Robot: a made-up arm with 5 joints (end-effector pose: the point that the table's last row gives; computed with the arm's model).
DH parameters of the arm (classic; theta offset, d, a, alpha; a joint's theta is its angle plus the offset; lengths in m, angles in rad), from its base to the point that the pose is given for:
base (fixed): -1.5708 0.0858 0 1.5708
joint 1: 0 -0.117 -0.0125 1.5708
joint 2: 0 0.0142 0.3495 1.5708
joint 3: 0.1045 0 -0.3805 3.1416
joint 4: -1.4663 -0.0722 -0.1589 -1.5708
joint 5: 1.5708 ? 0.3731 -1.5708
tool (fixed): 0 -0.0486 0 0
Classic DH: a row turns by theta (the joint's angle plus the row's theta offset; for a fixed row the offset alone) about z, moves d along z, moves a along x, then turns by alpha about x.
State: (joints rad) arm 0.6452 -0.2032 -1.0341 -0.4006 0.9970
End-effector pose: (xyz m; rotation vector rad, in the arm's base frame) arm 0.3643 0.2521 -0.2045 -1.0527 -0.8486 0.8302
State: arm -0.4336 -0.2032 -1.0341 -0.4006 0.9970
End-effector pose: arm 0.3643 0.3749 0.1709 -0.0959 -1.0944 0.2620
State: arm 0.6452 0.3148 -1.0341 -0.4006 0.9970
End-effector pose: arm 0.5118 0.1162 -0.1022 -1.3221 -0.8473 0.3215
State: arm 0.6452 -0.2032 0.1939 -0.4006 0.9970
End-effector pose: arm 0.4395 0.3580 0.5436 0.0358 -0.8764 0.1749
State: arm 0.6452 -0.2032 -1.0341 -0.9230 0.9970
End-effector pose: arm 0.3998 0.2235 0.0445 -0.5863 -0.8897 0.5559
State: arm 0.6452 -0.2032 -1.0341 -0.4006 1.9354
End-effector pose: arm 0.0307 0.2736 -0.1410 -0.6250 -1.6225 1.3490
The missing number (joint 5, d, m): -0.2036
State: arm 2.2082 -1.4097 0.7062 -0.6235 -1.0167
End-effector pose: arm 0.0154 0.1796 -0.3697 -0.5884 2.3720 -0.7168
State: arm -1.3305 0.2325 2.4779 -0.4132 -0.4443
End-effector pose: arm 0.2970 -0.4910 -0.7328 -2.0715 0.4687 -0.2617
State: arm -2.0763 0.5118 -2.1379 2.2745 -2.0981
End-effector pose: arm -0.2391 0.2494 -0.1188 -1.8388 0.8774 -1.7951
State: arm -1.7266 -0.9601 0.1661 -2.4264 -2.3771
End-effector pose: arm 0.0854 -0.2073 -0.1968 0.2929 0.9902 -2.1638
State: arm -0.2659 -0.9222 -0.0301 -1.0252 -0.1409
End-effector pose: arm 0.3065 0.3429 0.4038 1.1036 0.4641 1.0024
